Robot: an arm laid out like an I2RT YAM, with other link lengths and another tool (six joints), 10 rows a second.
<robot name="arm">
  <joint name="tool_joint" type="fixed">
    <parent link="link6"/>
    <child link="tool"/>
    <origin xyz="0.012 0.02 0.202" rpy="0.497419 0 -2.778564"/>
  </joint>
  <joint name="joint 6" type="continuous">
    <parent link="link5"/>
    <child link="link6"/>
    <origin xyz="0.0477 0 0.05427" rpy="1.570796 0 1.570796"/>
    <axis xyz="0 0 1"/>
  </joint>
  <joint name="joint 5" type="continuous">
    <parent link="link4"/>
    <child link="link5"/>
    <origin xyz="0.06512 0.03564 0.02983" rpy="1.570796 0 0"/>
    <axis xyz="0 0 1"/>
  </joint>
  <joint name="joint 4" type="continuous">
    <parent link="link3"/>
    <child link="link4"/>
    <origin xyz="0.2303 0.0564 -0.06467"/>
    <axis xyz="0 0 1"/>
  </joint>
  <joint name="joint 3" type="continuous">
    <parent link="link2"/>
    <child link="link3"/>
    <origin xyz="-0.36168 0 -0.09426" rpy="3.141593 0 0"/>
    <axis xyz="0 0 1"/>
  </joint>
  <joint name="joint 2" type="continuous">
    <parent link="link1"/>
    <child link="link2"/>
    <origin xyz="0.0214 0.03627 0.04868" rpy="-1.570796 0 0"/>
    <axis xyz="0 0 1"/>
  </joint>
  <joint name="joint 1" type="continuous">
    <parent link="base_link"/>
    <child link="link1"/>
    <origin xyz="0 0 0.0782"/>
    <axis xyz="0 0 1"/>
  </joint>
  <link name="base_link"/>
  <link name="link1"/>
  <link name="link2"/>
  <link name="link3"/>
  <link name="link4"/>
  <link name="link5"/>
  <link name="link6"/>
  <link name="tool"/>
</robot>
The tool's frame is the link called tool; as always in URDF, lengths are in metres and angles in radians. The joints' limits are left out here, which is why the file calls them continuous.
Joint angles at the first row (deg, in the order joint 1, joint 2, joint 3, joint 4, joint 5, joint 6):
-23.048, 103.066, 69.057, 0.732, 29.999, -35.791
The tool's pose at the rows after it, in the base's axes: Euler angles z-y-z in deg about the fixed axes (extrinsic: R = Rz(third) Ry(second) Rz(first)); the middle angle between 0 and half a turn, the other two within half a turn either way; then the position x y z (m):
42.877, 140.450, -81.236, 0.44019, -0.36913, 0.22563
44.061, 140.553, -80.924, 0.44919, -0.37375, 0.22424
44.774, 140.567, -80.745, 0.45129, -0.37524, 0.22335
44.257, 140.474, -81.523, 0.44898, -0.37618, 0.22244
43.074, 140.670, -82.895, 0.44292, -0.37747, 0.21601
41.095, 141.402, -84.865, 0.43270, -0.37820, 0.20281
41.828, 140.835, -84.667, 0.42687, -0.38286, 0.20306
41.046, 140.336, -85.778, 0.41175, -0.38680, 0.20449
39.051, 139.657, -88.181, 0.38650, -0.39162, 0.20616
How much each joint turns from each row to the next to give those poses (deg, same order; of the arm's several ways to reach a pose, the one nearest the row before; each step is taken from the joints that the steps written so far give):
-0.001, 1.967, 2.602, -0.394, 0.262, 1.202
0.001, 1.639, 1.856, -0.064, 0.241, 0.853
0.000, 0.459, 0.305, 0.284, 0.175, 0.482
-0.022, 0.022, -0.152, -0.044, 0.437, -0.022
-0.262, 0.001, -1.113, 0.414, 0.284, -0.088
-0.525, -0.021, -2.120, 0.678, -0.088, -0.044
-0.743, -0.460, -1.486, 1.967, -0.153, -0.504
-1.071, -1.486, -2.186, 1.050, -0.088, -1.027
-1.640, -2.383, -3.170, 0.874, 0.044, -1.683

